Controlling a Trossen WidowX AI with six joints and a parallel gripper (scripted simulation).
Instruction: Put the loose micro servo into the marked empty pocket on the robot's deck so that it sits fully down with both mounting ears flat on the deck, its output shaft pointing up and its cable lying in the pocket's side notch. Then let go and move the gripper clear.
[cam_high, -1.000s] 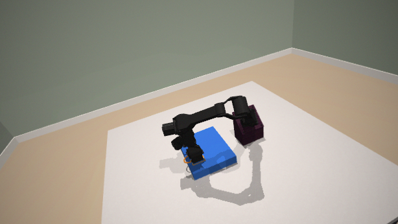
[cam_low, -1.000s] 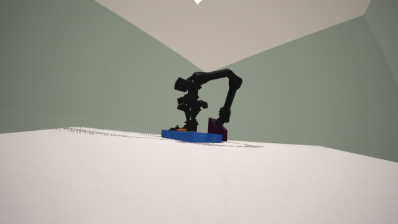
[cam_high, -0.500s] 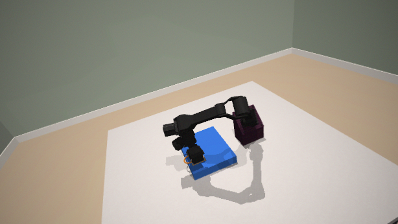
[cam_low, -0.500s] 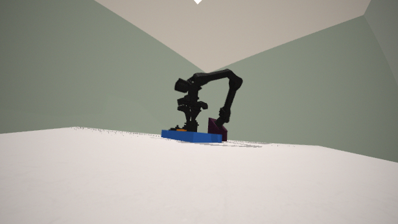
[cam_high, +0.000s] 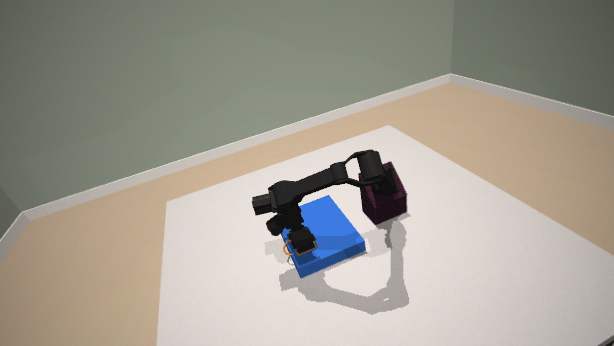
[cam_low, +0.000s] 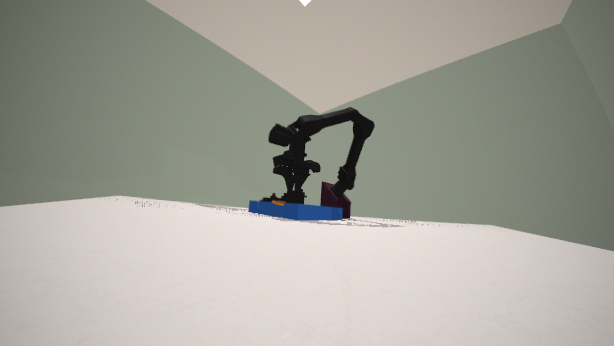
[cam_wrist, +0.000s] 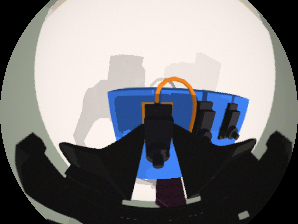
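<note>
Right now my gripper tip is 120 mm past the blue deck, 80 mm to the left of it and 60 mm above it.
</note>
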